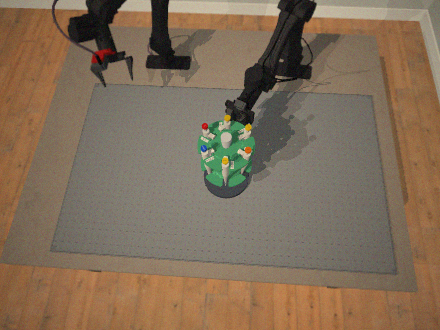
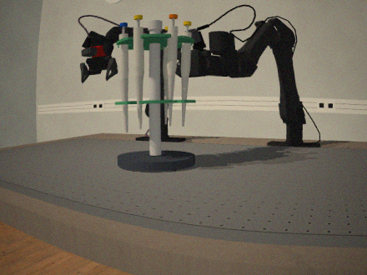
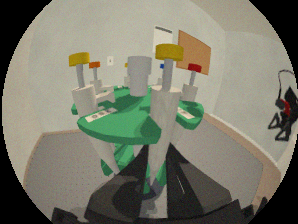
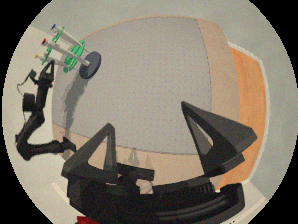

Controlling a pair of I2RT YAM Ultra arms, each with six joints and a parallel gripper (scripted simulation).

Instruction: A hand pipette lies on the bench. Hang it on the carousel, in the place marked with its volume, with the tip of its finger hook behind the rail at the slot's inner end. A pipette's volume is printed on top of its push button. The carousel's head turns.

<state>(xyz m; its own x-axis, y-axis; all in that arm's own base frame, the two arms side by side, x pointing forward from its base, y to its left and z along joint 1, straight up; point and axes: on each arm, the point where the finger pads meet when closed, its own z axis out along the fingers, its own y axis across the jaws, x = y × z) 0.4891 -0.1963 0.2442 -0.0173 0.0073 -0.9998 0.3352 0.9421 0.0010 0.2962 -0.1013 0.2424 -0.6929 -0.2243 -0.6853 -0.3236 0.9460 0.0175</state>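
The pipette lies 10 mm ahead of my left hand, 10 mm to the right of it and 20 mm below it.
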